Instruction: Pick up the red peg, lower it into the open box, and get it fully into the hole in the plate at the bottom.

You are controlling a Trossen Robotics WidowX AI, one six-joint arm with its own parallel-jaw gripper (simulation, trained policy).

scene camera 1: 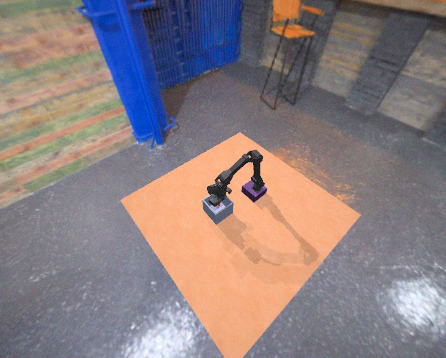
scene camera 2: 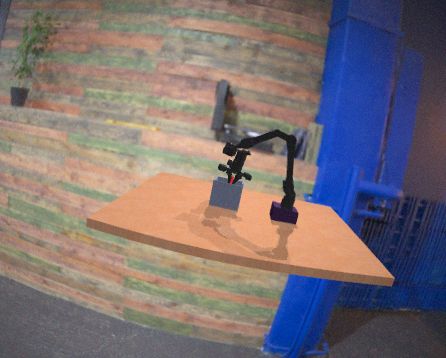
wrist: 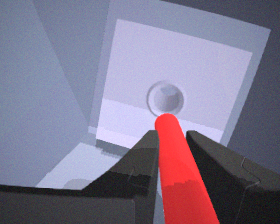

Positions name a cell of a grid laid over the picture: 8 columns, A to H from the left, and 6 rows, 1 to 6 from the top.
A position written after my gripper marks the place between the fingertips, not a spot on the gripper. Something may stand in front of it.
In view: my gripper (wrist: E4), a grey box (scene camera 2: E4) and a pale plate (wrist: F3).
The grey box is seen too in the wrist view (wrist: B2). Scene camera 2 does not show the pale plate, which is hidden by the grey box.
